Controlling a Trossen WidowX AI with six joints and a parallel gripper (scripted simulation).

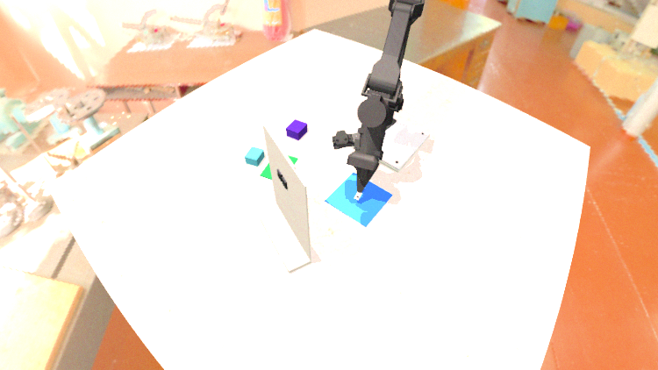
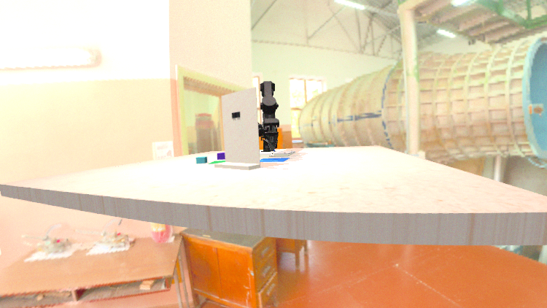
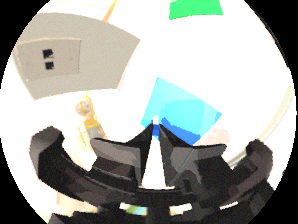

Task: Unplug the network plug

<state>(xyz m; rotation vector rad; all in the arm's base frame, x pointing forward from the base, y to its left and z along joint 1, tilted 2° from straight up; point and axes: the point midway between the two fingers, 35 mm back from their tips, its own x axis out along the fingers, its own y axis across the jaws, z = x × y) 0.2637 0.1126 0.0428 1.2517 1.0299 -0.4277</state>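
Now: gripper tip 10 mm past the blue marked square and 30 mm above it. Also, from my gripper tip: upright panel (180 mm ahead, 60 mm to the right, 80 mm above).
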